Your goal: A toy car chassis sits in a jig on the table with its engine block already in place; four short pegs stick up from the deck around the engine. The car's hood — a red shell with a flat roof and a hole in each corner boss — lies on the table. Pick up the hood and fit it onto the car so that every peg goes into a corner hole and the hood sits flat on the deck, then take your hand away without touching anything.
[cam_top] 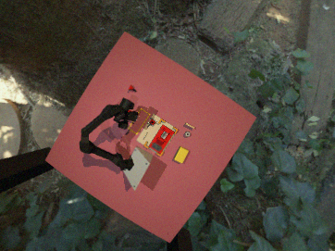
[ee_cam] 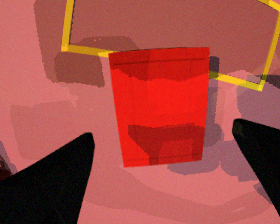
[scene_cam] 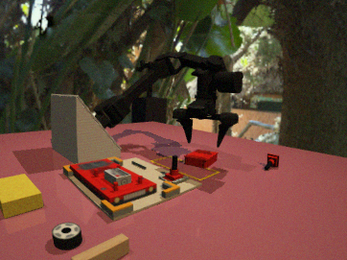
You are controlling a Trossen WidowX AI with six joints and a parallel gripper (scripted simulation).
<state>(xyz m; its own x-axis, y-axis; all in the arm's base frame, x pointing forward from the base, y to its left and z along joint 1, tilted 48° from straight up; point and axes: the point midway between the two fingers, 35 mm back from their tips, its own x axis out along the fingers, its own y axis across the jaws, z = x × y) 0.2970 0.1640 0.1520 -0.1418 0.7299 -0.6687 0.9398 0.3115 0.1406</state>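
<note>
My gripper tip is 4 cm above the red hood. Round my gripper tip: black post: 16 cm to the right, 6 cm ahead, 2 cm below; black wheel: 44 cm to the right, 14 cm ahead, 4 cm below; grey engine block: 29 cm to the right, 3 cm below, 3 cm ahead.
</note>
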